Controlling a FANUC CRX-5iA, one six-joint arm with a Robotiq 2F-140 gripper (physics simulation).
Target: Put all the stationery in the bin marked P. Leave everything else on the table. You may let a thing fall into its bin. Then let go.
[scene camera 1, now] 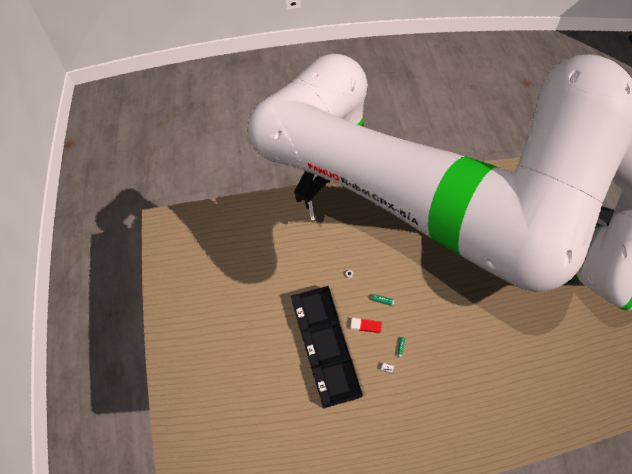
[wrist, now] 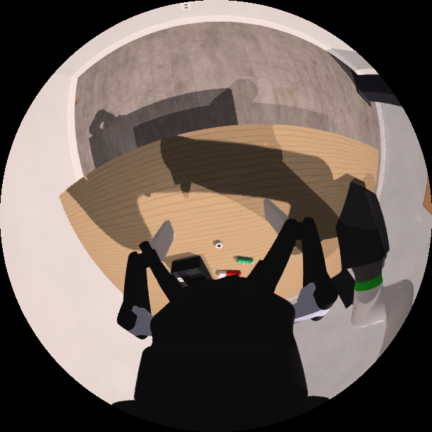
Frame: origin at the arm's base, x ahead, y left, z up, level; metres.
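Where they show: gripper, fingertip midpoint: [scene camera 1: 344,208].
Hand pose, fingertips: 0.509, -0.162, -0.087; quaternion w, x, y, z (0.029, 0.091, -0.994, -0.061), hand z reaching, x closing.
Each offset is from my fingertips to the top centre of the thing, as dx, dy, dz. Level surfaces: height alone.
A red block with a white end {-0.037, +0.248, -0.075} [scene camera 1: 371,326] [wrist: 233,273], like an eraser, lies right of the row of three joined black bins {+0.052, +0.295, -0.049} [scene camera 1: 306,334] [wrist: 187,263]. Each bin has a small white label; I cannot surely read which is P. No object shows inside the bins in the scene view. A small white piece with dark marks {-0.078, +0.346, -0.077} [scene camera 1: 387,367] lies right of the lowest bin; its kind is unclear. My gripper [wrist: 216,218] is open and empty, high above the table's far part. In the scene view one fingertip shows beneath the arm; the other is hidden.
A green cylinder {-0.080, +0.190, -0.074} [scene camera 1: 382,300] [wrist: 244,260], like a battery, lies above the red block; a second green cylinder {-0.111, +0.301, -0.078} [scene camera 1: 401,346] lies lower right. A small white ring-like thing {-0.008, +0.124, -0.080} [scene camera 1: 346,272] [wrist: 221,246] lies beyond the bins. The arm's shadow crosses the wooden table {dz -0.088} [scene camera 1: 219,346].
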